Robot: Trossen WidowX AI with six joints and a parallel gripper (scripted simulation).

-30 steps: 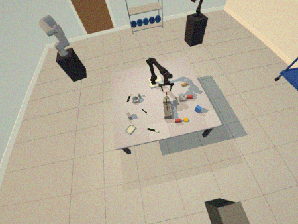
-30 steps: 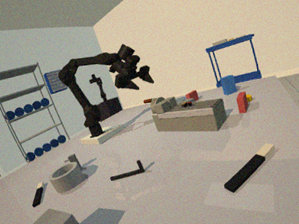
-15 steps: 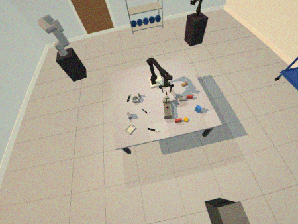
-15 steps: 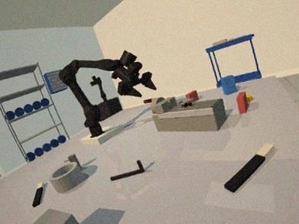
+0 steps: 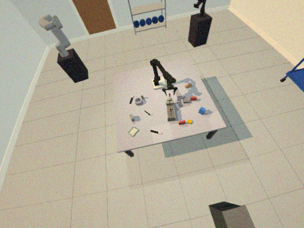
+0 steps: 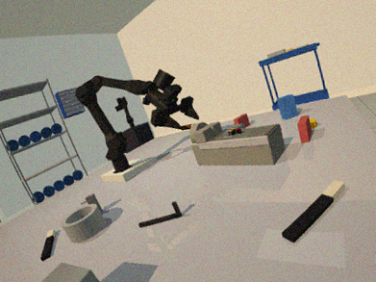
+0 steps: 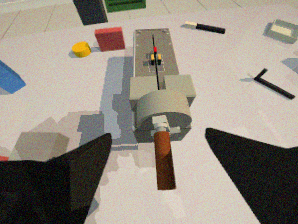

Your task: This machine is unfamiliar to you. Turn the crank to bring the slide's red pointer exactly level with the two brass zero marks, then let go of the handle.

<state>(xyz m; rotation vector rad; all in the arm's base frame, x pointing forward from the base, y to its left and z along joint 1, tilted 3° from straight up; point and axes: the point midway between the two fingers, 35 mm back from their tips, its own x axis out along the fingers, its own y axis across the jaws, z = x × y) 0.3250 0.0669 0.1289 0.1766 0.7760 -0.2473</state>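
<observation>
Now: gripper tip 20 mm past the brown crank handle and 10 mm above it. From my gripper tip the other things lie so: yellow disc (360 mm ahead, 120 mm below, 100 mm to the left); red pointer (170 mm ahead, 60 mm to the right, 50 mm below); black l-shaped piece (330 mm to the right, 120 mm below, 70 mm ahead).
</observation>
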